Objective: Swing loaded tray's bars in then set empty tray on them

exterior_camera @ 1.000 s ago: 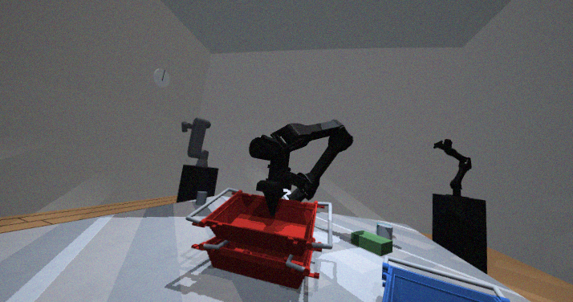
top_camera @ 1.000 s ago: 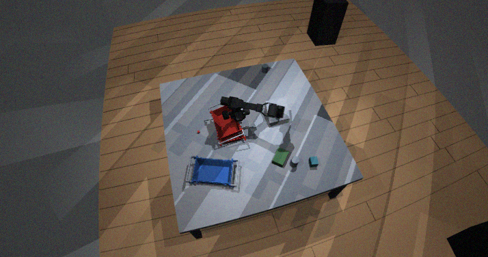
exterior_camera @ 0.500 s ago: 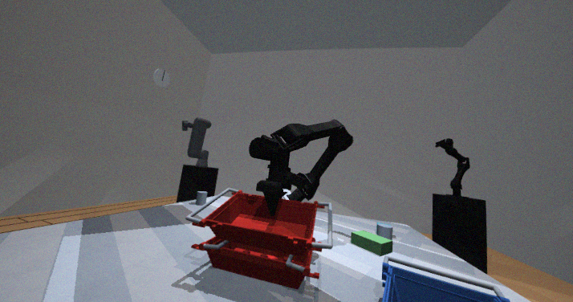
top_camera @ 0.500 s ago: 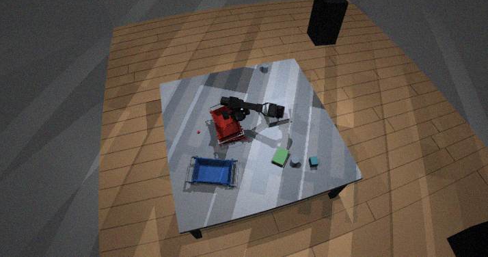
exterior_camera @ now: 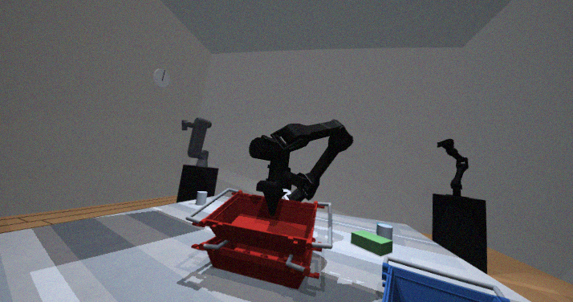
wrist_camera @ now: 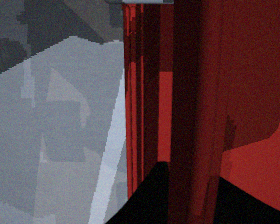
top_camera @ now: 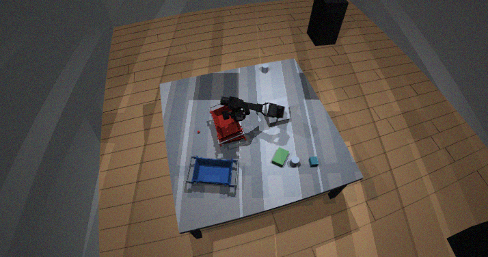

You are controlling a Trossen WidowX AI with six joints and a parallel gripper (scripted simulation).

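My gripper tip is 70 mm short of the red tray, 10 mm to the right of it and 10 mm below it. Round my gripper tip: teal cube (470 mm behind, 400 mm to the left, 90 mm below); then green block (250 mm behind, 310 mm to the left, 90 mm below); then red bit (280 mm ahead, 20 mm to the right, 110 mm below).
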